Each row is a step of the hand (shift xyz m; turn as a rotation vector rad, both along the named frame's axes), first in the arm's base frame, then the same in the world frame.
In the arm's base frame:
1: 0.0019 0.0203 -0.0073 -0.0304 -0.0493 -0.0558
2: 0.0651 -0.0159 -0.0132 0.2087 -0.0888 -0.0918
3: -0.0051 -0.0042 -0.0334 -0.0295 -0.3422 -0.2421
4: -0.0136 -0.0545 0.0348 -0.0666 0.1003 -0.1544
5: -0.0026 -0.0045 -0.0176 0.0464 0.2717 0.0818
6: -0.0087 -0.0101 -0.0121 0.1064 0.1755 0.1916
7: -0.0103 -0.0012 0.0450 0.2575 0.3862 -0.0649
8: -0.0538 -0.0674 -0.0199 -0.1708 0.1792 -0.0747
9: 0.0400 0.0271 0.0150 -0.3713 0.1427 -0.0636
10: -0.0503 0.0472 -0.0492 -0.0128 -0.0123 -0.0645
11: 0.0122 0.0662 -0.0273 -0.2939 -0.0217 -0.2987
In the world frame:
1: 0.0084 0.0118 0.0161 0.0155 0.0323 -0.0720
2: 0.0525 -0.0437 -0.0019 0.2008 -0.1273 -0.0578
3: 0.0204 0.0213 -0.0170 0.1253 0.0146 -0.4008
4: -0.0395 -0.0347 -0.0401 0.0760 0.1796 0.0177
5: 0.0106 0.0102 -0.0110 -0.0035 0.0375 0.2850
6: 0.0020 0.0087 -0.0156 -0.0512 -0.1096 0.2534
7: -0.0398 -0.0199 0.0122 0.2571 0.0286 0.3908
8: -0.0282 0.0194 -0.0816 -0.0458 0.2382 0.0896
9: 0.0187 -0.0245 0.0401 -0.1936 0.3532 0.0084
10: 0.0058 0.0837 0.0117 0.0371 0.0413 -0.0373
11: 0.0341 0.0363 0.0529 0.0153 0.3672 -0.2024

